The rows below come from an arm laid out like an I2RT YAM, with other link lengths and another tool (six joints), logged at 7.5 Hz.
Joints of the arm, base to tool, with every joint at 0 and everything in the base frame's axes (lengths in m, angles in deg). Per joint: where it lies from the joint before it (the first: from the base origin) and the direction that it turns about. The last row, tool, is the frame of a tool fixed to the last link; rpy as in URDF.
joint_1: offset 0 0 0.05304 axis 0 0 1
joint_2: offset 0.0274 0.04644 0.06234 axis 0 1 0
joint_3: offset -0.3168 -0.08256 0 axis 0 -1 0
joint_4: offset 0.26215 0.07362 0.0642 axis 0 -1 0
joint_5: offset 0.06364 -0.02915 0.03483 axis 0 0 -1
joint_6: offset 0.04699 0 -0.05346 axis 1 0 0
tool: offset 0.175 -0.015 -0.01 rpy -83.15 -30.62 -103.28
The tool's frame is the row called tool.
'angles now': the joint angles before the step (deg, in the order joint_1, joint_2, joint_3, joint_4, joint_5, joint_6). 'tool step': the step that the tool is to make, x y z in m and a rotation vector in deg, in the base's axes. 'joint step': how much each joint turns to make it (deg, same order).
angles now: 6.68 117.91 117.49 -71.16 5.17 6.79
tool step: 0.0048 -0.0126 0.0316 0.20 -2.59 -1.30
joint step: -1.48 -0.03 6.27 -3.69 0.00 -0.20
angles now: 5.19 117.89 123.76 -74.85 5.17 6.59
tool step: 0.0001 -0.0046 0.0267 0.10 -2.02 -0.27
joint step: -0.53 -0.02 5.45 -3.43 -0.03 -0.27
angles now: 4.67 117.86 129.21 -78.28 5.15 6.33
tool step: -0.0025 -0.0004 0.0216 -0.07 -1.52 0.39
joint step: 0.00 0.00 4.59 -3.04 0.02 -0.44
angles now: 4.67 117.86 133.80 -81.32 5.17 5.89
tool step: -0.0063 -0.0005 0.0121 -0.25 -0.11 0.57
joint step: 0.02 0.00 2.92 -2.78 0.00 -0.61
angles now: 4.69 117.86 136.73 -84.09 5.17 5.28
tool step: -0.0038 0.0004 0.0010 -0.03 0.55 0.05
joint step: 0.08 0.01 0.50 -1.04 0.00 0.04
